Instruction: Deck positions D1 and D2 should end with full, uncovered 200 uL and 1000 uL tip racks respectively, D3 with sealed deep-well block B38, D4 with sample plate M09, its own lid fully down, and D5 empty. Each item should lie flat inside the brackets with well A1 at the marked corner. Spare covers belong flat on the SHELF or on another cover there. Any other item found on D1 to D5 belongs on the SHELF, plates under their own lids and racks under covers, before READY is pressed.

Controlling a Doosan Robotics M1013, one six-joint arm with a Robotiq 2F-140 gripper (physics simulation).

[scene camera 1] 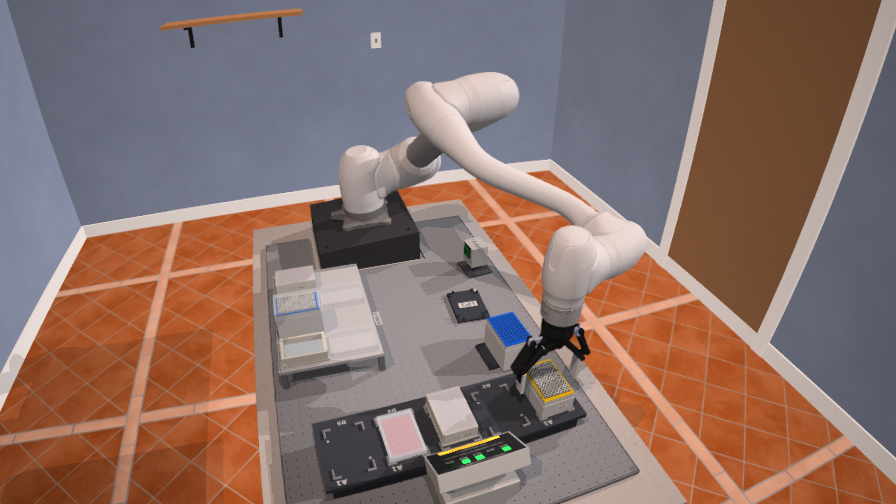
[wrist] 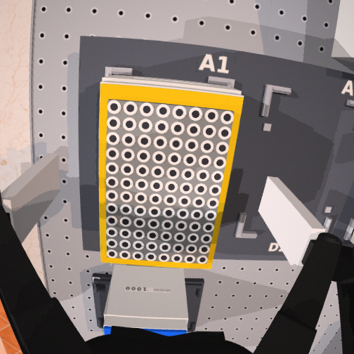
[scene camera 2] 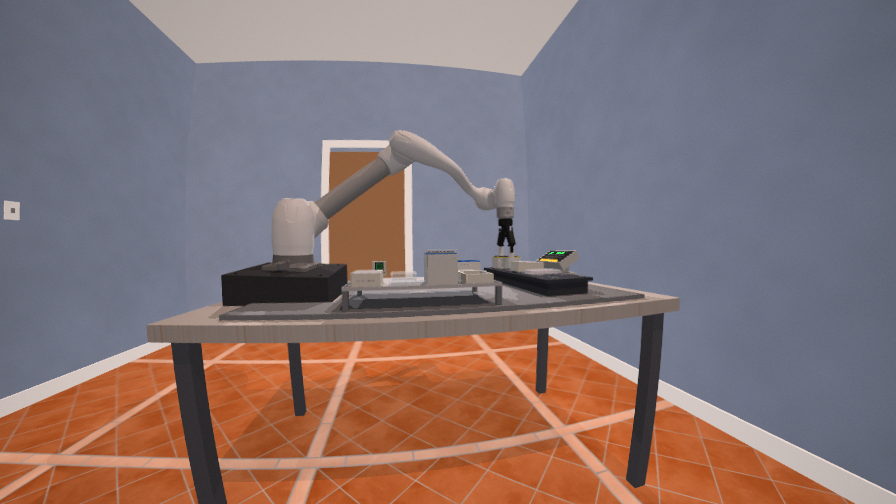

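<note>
My gripper [scene camera 1: 548, 374] [scene camera 2: 506, 253] [wrist: 162, 183] is open; its fingers stand on either side of the yellow-rimmed tip rack [scene camera 1: 550, 389] [wrist: 164, 175], apart from it in the wrist view. This rack is uncovered, filled with tips, on D1 of the black deck [scene camera 1: 350, 445] [wrist: 300, 145]. A blue-topped rack [scene camera 1: 508, 329] marked 1000 [wrist: 145, 297] stands on a dark holder behind the deck. D2 shows bare brackets. A white block [scene camera 1: 451, 413] sits on D3, its label unreadable. A pink-welled plate [scene camera 1: 401, 434] lies on D4; its lid state is unclear. D5 is bare.
The raised shelf [scene camera 1: 335, 364] [scene camera 2: 426, 287] holds a white box [scene camera 1: 294, 277], a blue-rimmed rack [scene camera 1: 296, 303], a cream tray-like item [scene camera 1: 303, 347] and clear covers. The console [scene camera 1: 479, 460] stands before D3. A dark LP1 pad [scene camera 1: 468, 305] and a green-screened device [scene camera 1: 474, 252] stand farther back.
</note>
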